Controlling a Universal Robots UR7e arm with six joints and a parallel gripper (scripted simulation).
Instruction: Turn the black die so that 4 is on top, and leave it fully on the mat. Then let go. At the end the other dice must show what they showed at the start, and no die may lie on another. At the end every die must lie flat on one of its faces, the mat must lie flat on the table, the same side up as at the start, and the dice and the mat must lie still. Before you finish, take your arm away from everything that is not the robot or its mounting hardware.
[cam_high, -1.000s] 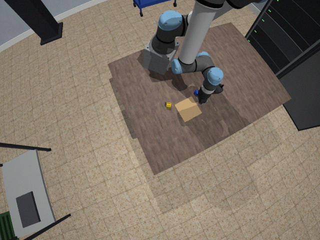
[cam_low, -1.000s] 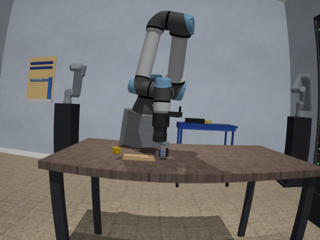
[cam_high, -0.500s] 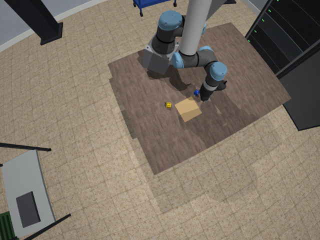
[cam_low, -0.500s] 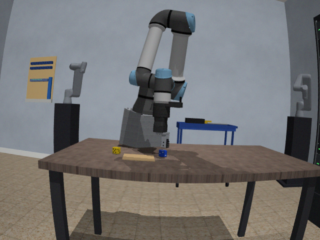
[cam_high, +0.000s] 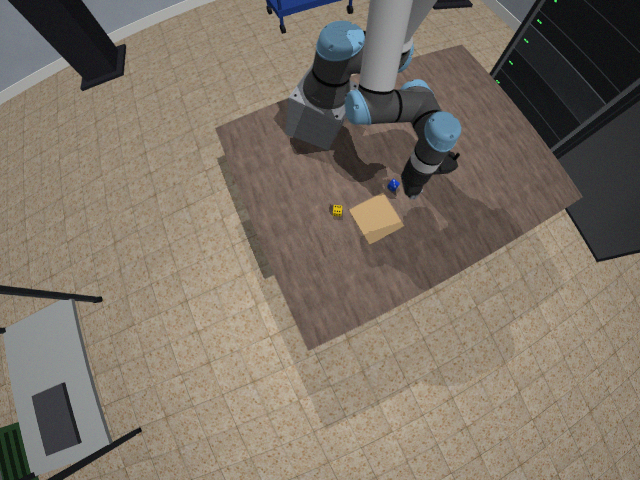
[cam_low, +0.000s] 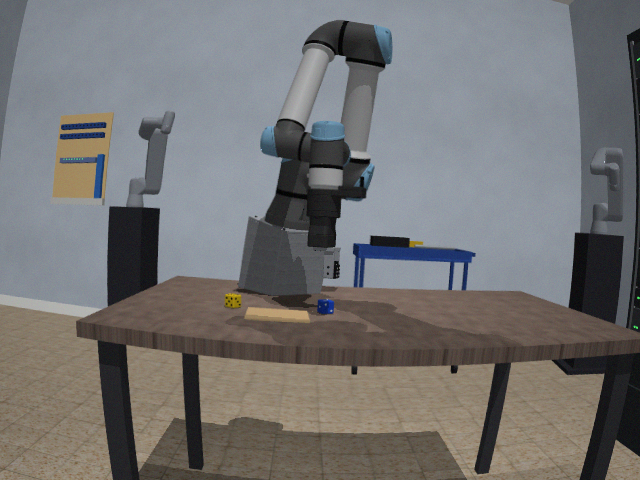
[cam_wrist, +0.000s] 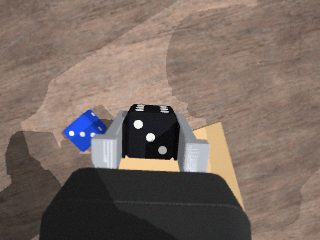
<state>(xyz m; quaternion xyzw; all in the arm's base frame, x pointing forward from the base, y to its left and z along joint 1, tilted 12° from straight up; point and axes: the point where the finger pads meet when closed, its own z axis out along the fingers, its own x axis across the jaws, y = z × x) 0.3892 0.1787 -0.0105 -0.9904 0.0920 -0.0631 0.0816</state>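
Now: hand 20 mm short of the tan mat, 110 mm to the left of it and 110 mm above it. Round my hand: blue die (70 mm behind, 20 mm to the right, 100 mm below); then black die (right at my hand); then yellow die (30 mm behind, 240 mm to the right, 100 mm below).
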